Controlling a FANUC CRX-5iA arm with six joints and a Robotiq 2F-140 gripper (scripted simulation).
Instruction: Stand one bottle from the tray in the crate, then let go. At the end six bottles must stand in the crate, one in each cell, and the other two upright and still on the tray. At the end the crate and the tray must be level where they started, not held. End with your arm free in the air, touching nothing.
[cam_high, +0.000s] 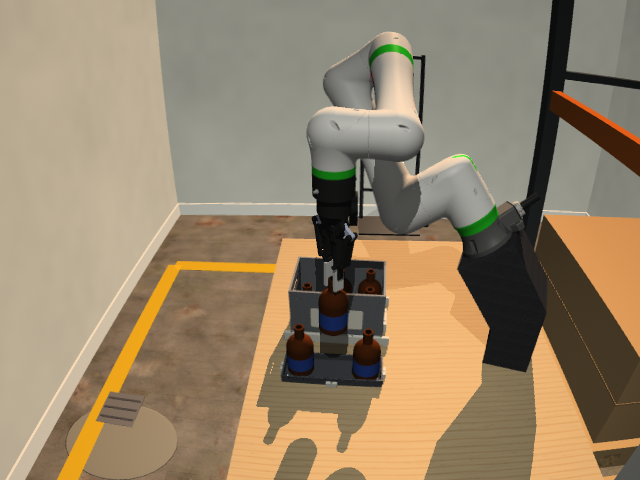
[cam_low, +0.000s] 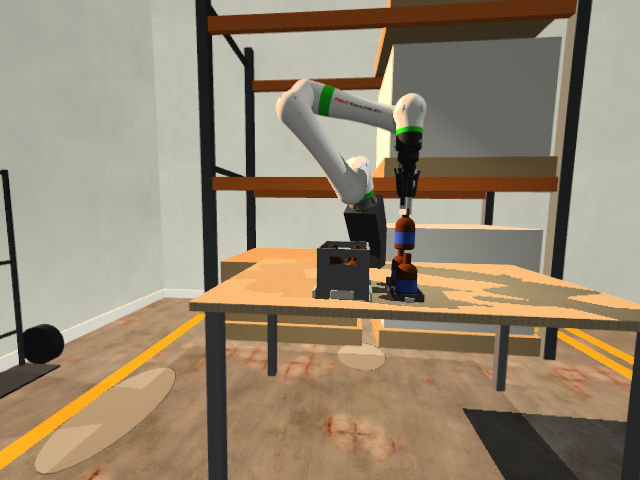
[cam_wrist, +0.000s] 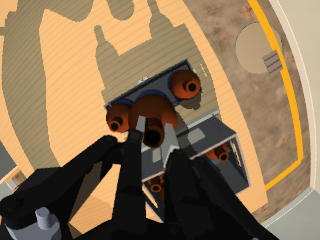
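The glass bottle lies 90 mm below my hand. From my hand the other things lie so: tray (320 mm below); grey crate (50 mm behind, 220 mm to the right, 250 mm below).
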